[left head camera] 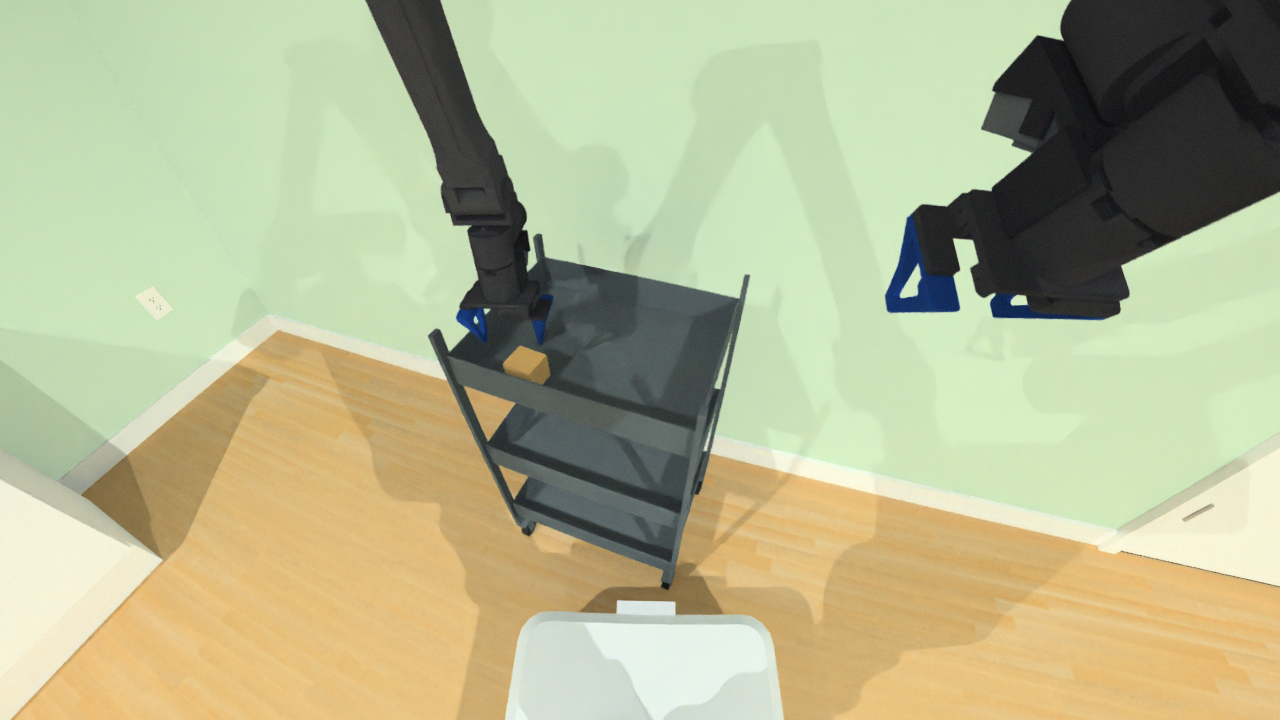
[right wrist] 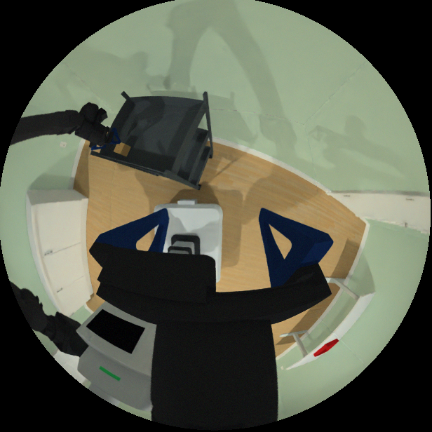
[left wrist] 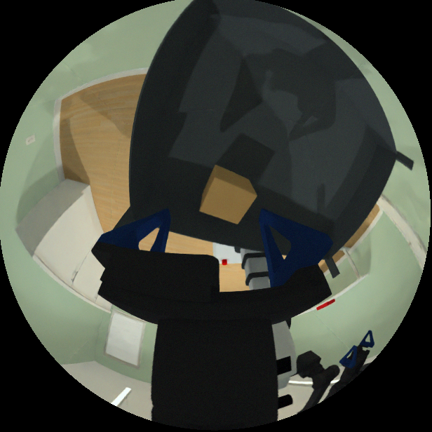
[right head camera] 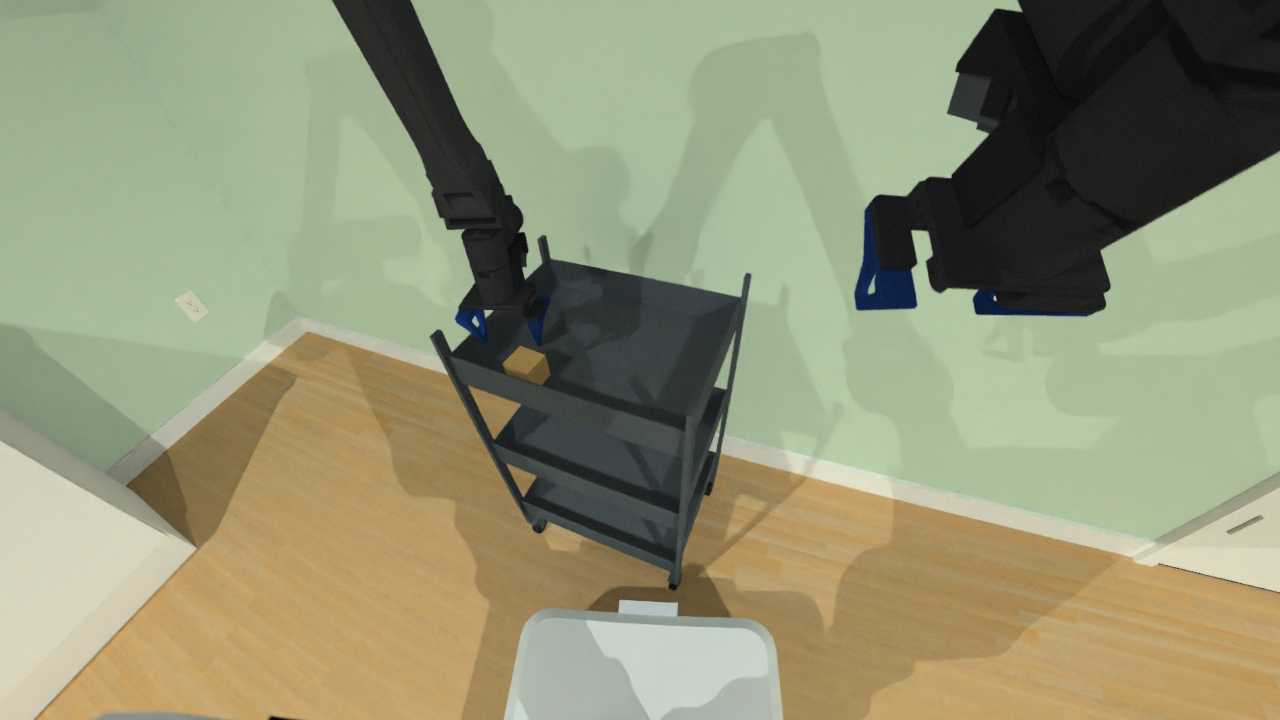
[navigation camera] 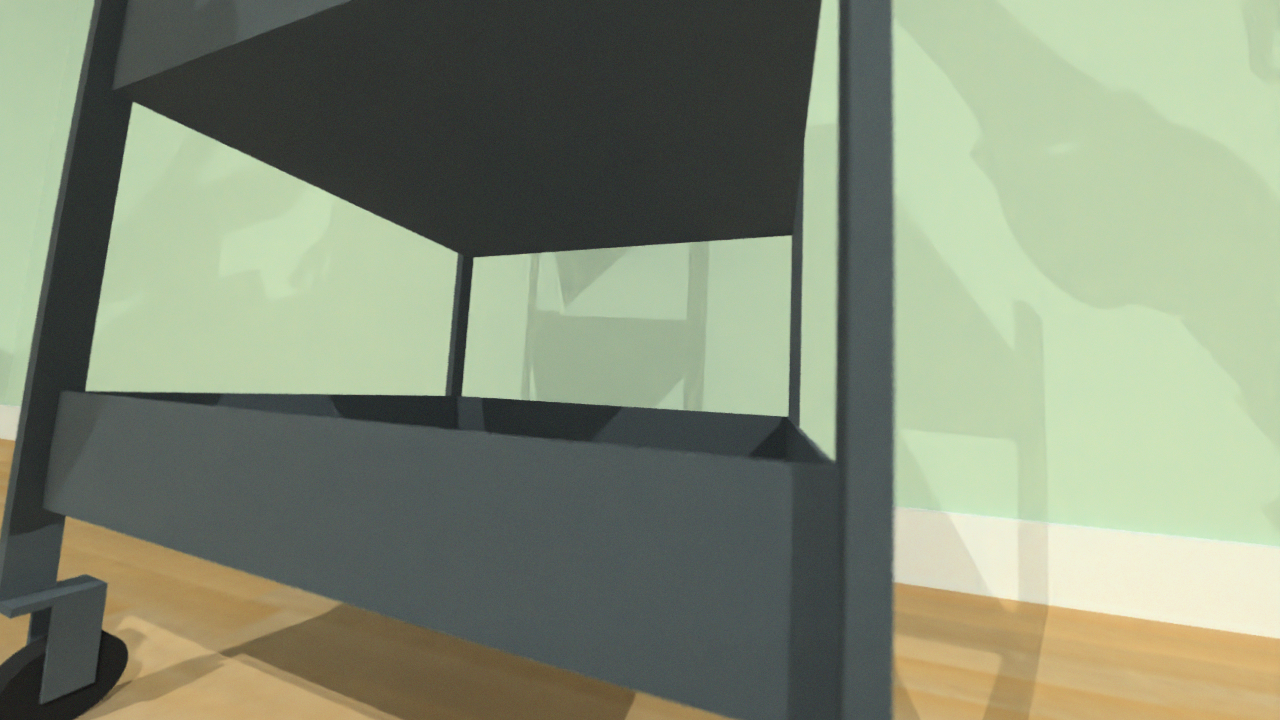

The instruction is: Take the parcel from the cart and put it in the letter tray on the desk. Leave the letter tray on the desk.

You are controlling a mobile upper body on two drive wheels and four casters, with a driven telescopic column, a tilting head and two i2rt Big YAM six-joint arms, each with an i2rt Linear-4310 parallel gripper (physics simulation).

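Places are measured from the left arm's base along level axes (x ahead, y left, z up), in centimetres.
Pixels of known places: left gripper, fingertip midpoint: (left head camera: 513, 342) (right head camera: 512, 342); right gripper, fingertip midpoint: (left head camera: 941, 307) (right head camera: 917, 303).
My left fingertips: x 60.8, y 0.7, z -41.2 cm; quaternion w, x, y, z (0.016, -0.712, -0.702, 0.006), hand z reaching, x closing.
For each thing: its top centre in the pictures, then the offset to it from my left fingertips. "*": a spot on its surface instead.
- parcel at its top centre: (left head camera: 524, 359) (right head camera: 523, 359) dy -1.5, dx -0.9, dz -3.1 cm
- white cabinet at a spot on its surface: (left head camera: 44, 573) * dy +125.0, dx -35.3, dz -46.7 cm
The parcel (left head camera: 526, 364) (right head camera: 526, 364) (left wrist: 227, 196) (right wrist: 122, 148), a small tan box, sits in the top tray of the dark grey cart (left head camera: 581, 407) (right head camera: 581, 404) (navigation camera: 447, 519), near its front left corner. My left gripper (left head camera: 512, 341) (right head camera: 512, 342) (left wrist: 214, 213) is open and empty, close above and behind the parcel, which shows just beyond the fingertips in the left wrist view. My right gripper (left head camera: 975, 313) (right head camera: 948, 309) (right wrist: 213, 212) is open and empty, raised right of the cart. A red item (right wrist: 326, 347), perhaps the letter tray, lies on a white desk (right wrist: 356, 314).
The cart has raised rims and corner posts, and stands near the green wall (left head camera: 939, 385). My white base (left head camera: 644, 671) (right head camera: 644, 671) is in front of the cart. A white cabinet (left head camera: 44, 573) (right head camera: 62, 573) (right wrist: 60, 240) stands at the left.
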